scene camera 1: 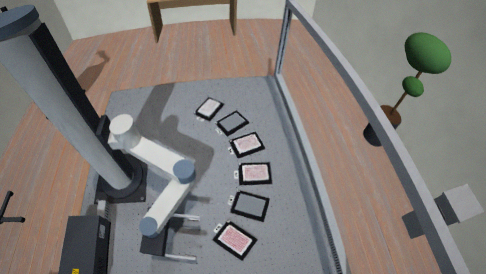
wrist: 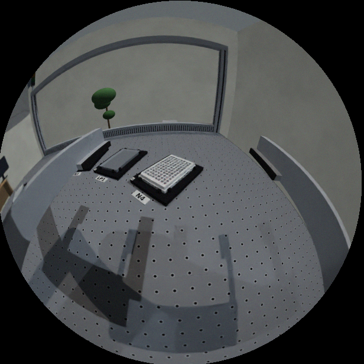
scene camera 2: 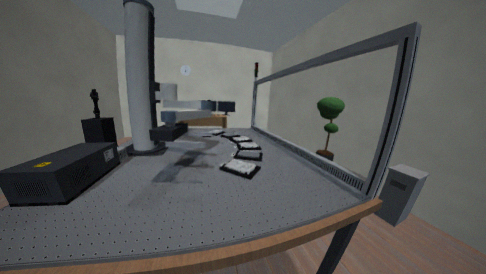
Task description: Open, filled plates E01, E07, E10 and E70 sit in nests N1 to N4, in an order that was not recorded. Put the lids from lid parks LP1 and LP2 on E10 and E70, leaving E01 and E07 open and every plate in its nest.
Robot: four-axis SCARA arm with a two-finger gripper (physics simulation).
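Frame: origin at the arm's base, x ahead, y left, z up, level; metres.
Seen in the pictures: gripper, fingertip midpoint: (scene camera 1: 198, 237) (scene camera 2: 209, 139); arm's base, origin of the base link: (scene camera 1: 122, 178) (scene camera 2: 146, 149).
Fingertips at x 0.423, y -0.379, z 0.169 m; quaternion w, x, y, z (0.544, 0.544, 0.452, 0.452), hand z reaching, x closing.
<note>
Pixels of each thing's top centre, then the offset from my fingertips to it. Level surfaces: height alone.
- open plate, middle of its top: (scene camera 1: 235, 239) (scene camera 2: 240, 164) 0.145 m ahead, 0.003 m left, 0.130 m down
- pale plate, middle of its top: (scene camera 1: 209, 106) 0.091 m ahead, 0.804 m left, 0.130 m down
- perforated board, its level: 0.156 m down
My gripper (scene camera 1: 197, 239) (wrist: 179, 132) is open and empty, low above the board on the arm's side of nest N4. An open plate (scene camera 1: 235, 239) (scene camera 2: 240, 167) (wrist: 170, 170) sits in N4, its wells facing up. A grey lid (scene camera 1: 250, 205) (wrist: 121, 159) lies in lid park LP1 beside it. Further round the arc are two open reddish plates (scene camera 1: 255, 173) (scene camera 1: 247, 144), another grey lid (scene camera 1: 232, 122) in its dark park, and a pale plate (scene camera 1: 209, 108) at the far end. My left finger partly hides the nest past LP1 in the wrist view. The plates' E-numbers cannot be read.
The arm's column (scene camera 1: 75, 105) (scene camera 2: 139, 75) stands at the left, with a dark control box (scene camera 1: 85, 245) (scene camera 2: 62, 170) in front of it. A framed screen (scene camera 1: 305, 165) (scene camera 2: 412, 65) runs along the right edge, beyond the nests. A perforated board (scene camera 2: 165, 220) (wrist: 190, 280) covers the table.
</note>
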